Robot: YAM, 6 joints.
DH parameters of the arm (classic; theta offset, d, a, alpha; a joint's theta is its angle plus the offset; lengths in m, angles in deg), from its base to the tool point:
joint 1: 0 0.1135 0.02 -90
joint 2: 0 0 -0.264 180
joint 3: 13.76 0 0.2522 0
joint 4: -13.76 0 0.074 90
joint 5: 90 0 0 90
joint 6: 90 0.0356 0 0
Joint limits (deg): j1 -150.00..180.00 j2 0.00..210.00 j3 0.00..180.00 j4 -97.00..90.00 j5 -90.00..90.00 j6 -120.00..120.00
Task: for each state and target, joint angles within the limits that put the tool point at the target. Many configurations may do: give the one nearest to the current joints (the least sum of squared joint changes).
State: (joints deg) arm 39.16 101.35 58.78 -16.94 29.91 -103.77
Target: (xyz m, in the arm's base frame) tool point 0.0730 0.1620 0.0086
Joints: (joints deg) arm 70.24 116.48 30.11 -23.31 23.02 -103.77
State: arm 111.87 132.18 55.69 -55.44 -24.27 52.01
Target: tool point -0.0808 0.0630 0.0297
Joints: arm 132.29 133.11 29.98 -63.47 -29.23 52.01
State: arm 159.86 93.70 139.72 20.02 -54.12 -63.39
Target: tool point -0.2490 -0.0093 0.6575
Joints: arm 175.29 95.84 135.17 19.05 -56.57 -63.39
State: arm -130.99 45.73 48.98 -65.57 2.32 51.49
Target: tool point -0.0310 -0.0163 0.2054
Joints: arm -141.10 26.83 31.83 -89.13 10.98 51.49
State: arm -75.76 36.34 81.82 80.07 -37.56 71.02
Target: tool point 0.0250 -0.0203 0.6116
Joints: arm -77.65 56.16 87.51 73.07 -34.33 71.02
